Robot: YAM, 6 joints.
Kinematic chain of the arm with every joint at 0, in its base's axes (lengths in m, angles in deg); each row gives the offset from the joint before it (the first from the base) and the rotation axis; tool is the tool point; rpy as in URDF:
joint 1: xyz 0 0 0.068 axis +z
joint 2: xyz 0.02 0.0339 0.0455 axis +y
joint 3: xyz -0.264 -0.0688 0 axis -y
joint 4: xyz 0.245 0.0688 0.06 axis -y
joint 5: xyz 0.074 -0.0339 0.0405 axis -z
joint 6: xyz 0.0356 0 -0.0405 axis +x
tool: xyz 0 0 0 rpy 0 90 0
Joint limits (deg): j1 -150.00..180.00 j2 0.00..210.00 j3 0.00..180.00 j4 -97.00..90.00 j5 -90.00..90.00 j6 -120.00..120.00
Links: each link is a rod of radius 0.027 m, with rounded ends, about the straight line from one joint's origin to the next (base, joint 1, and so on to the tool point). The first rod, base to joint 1, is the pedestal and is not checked.
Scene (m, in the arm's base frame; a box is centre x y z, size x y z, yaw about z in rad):
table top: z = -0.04
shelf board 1: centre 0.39 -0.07 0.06 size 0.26 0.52 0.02 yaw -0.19
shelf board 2: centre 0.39 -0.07 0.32 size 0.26 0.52 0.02 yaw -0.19
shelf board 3: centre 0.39 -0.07 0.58 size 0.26 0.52 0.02 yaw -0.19
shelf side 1: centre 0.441 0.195 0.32 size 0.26 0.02 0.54 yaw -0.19
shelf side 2: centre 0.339 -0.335 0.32 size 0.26 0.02 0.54 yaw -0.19
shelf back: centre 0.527 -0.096 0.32 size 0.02 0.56 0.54 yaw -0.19
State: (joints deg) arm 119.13 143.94 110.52 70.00 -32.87 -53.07
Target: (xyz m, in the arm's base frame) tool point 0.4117 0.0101 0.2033
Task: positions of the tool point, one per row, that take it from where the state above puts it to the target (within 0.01 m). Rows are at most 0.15 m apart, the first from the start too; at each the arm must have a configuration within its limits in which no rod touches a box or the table.
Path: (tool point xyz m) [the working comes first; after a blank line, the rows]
Joints at the target: -1.00 117.36 56.78 82.52 -28.98 -53.07
Straight joint move there: touches shelf side 1.

1: -0.1580 0.4996 0.2556
2: -0.0340 0.4865 0.2617
3: 0.0735 0.4404 0.2637
4: 0.1560 0.3697 0.2613
5: 0.2082 0.2848 0.2541
6: 0.2290 0.1970 0.2420
7: 0.2211 0.1167 0.2251
8: 0.1905 0.0526 0.2033
9: 0.2471 0.0495 0.2161
10: 0.3041 0.0414 0.2203
11: 0.3596 0.0282 0.2159
12: 0.4117 0.0101 0.2033

